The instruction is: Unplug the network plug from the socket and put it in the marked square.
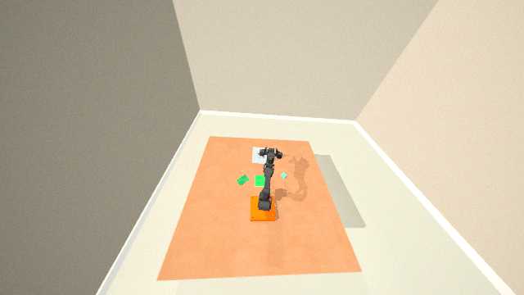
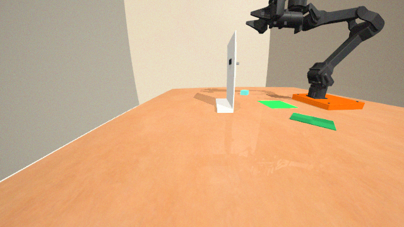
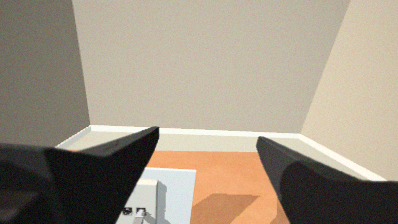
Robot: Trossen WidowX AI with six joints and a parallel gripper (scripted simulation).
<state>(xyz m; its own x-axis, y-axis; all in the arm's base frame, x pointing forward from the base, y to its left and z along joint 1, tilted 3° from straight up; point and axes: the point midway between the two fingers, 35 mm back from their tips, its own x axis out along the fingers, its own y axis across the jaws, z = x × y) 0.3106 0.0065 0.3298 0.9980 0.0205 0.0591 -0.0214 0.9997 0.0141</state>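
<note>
My gripper tip is 180 mm above the grey plug, 90 mm to the right of it and 60 mm short of it. The rest, counted from my gripper tip: thin tab: 180 mm below, 90 mm to the left, 60 mm ahead; then cyan block: 340 mm below, 180 mm to the right, 30 mm behind; then upright panel: 240 mm below, 100 mm to the left, 80 mm ahead.
</note>
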